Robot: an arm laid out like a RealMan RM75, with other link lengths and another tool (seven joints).
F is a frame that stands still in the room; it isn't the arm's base.
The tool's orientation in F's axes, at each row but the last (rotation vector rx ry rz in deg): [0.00, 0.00, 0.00]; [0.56, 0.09, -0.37]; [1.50, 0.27, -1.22]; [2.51, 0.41, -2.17]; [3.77, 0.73, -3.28]
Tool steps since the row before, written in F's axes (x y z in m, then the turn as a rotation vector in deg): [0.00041, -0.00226, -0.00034, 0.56, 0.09, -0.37]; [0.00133, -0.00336, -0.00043, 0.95, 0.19, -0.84]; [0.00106, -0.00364, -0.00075, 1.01, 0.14, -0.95]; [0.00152, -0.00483, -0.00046, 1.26, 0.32, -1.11]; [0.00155, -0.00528, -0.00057, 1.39, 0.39, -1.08]
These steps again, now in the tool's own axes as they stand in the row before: [0.00041, -0.00226, -0.00034, 0.56, 0.09, -0.37]; [0.00135, -0.00336, -0.00040, 0.95, 0.19, -0.84]; [0.00114, -0.00363, -0.00065, 1.01, 0.14, -0.95]; [0.00170, -0.00478, -0.00024, 1.26, 0.32, -1.11]; [0.00186, -0.00521, -0.00020, 1.38, 0.40, -1.09]
